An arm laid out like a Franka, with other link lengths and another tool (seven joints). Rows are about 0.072 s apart.
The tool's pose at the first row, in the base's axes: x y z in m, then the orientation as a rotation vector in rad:
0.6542 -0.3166 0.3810 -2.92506 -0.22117 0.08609
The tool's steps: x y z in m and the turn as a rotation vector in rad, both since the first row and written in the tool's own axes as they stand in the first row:
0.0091 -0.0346 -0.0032 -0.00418 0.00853 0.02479
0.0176 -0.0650 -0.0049 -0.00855 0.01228 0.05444
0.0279 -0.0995 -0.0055 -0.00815 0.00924 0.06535
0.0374 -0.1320 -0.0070 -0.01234 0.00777 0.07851
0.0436 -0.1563 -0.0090 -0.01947 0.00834 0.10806
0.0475 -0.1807 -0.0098 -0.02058 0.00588 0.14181
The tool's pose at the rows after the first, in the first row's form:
0.6585 -0.2824 0.3910 -2.93216 -0.18400 0.07702
0.6627 -0.2520 0.3986 -2.93963 -0.14035 0.07565
0.6680 -0.2171 0.4060 -2.94034 -0.12477 0.08181
0.6728 -0.1845 0.4139 -2.94570 -0.10598 0.08561
0.6756 -0.1605 0.4206 -2.95491 -0.06285 0.08864
0.6760 -0.1364 0.4264 -2.95777 -0.01346 0.09729

